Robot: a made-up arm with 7 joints. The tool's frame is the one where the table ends. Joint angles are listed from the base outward.
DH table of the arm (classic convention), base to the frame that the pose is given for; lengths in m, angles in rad. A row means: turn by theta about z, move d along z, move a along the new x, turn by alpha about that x. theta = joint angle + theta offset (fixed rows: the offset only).
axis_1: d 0.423; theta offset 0; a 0; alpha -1.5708
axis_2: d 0; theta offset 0; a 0; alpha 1.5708
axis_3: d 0.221; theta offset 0; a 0.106; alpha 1.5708
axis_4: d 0; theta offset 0; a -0.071; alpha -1.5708
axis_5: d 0.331; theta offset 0; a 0; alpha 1.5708
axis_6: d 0; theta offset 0; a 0.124; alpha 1.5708
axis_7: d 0; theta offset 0; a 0; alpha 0
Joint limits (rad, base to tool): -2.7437..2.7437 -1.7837..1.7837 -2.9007..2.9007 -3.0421..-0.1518 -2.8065..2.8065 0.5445..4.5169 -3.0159..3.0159
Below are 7 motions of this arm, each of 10 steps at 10 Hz.
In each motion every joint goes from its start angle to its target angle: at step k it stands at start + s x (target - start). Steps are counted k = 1, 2, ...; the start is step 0. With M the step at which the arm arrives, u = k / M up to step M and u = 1 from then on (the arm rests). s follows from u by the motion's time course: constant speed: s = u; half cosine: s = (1 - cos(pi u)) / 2; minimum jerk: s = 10 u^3 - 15 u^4 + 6 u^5.
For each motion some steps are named. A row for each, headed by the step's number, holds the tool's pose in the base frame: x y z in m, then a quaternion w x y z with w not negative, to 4 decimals.
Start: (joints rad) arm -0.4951 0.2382 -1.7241 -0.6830 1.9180 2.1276 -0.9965
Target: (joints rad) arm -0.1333 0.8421 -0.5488 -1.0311 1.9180 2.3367 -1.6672
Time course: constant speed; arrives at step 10
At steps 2, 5, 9, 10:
2: -0.0004 -0.4077 0.9688 0.3090 0.5901 -0.0885 0.7405
5: 0.2250 -0.4870 0.8293 0.1694 0.6666 -0.0226 0.7256
9: 0.4877 -0.4208 0.5601 0.0232 -0.7496 -0.0579 -0.6590
10: 0.5324 -0.3753 0.4860 0.0713 -0.7657 -0.0778 -0.6345

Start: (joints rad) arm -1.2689 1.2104 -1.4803 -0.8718 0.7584 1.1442 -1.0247
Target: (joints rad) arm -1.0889 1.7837 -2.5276 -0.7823 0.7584 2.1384 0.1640
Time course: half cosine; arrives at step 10
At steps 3, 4, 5, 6, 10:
3: -0.2114 -0.6393 0.5886 0.0557 0.6866 -0.6441 -0.3326
4: -0.1690 -0.6504 0.6151 0.1955 0.6208 -0.6580 -0.3789
5: -0.1050 -0.6621 0.6341 0.3541 0.5510 -0.6413 -0.3996
6: -0.0266 -0.6699 0.6382 0.5072 0.4909 -0.5937 -0.3864
10: 0.1726 -0.6574 0.5814 0.7796 0.4165 -0.3996 -0.2429

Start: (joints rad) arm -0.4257 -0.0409 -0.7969 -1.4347 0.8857 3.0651 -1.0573
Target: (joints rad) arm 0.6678 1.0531 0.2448 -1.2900 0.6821 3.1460 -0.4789
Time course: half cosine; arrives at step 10
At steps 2, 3, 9, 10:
2: 0.1645 -0.4146 0.8267 0.3929 0.6357 -0.2621 0.6105
3: 0.3008 -0.3724 0.7896 0.3112 0.6928 -0.1910 0.6218
9: 0.4807 0.3656 0.3369 0.2599 -0.8852 -0.2157 -0.3200
10: 0.4628 0.3848 0.3228 0.2722 -0.8863 -0.2237 -0.3006

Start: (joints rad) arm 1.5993 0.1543 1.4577 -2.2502 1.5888 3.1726 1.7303
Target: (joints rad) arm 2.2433 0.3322 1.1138 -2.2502 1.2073 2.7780 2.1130
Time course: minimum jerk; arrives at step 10
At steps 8, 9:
8: -0.4821 0.0227 0.3981 0.3340 0.9062 0.0128 -0.2588
9: -0.4846 0.0129 0.3934 0.3439 0.9064 0.0216 -0.2445

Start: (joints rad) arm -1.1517 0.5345 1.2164 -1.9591 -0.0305 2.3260 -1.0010
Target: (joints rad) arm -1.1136 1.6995 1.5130 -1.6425 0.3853 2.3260 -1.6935
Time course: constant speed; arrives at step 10
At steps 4, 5, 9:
4: 0.6101 -0.0436 0.4463 0.3822 -0.7281 -0.4607 -0.3339
5: 0.6148 -0.0472 0.4292 0.4263 -0.6921 -0.4450 -0.3758
9: 0.6250 -0.0590 0.3433 0.5530 -0.5454 -0.3200 -0.5425

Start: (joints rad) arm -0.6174 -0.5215 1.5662 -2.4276 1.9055 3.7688 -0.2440
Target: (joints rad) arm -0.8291 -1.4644 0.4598 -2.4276 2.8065 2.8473 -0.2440
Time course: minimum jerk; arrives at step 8
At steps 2, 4, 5, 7, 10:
2: 0.2417 0.1792 0.5290 0.1313 -0.7241 0.3875 -0.5552
4: 0.2463 0.0583 0.6035 0.3173 -0.5236 0.5340 -0.5831
5: 0.2154 0.0131 0.6510 0.4771 -0.3862 0.5099 -0.6027
7: 0.1591 -0.0129 0.7087 0.6598 -0.2290 0.3729 -0.6109
10: 0.1548 -0.0136 0.7123 0.6700 -0.2196 0.3609 -0.6104

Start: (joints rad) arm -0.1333 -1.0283 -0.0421 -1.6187 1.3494 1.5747 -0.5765
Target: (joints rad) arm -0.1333 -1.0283 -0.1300 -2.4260 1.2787 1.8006 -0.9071
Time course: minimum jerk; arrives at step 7
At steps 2, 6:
2: 0.1000 -0.0492 1.0196 0.4075 -0.6188 -0.3935 -0.5442
6: 0.2763 -0.1237 0.7853 0.4598 -0.7124 -0.2389 -0.4733

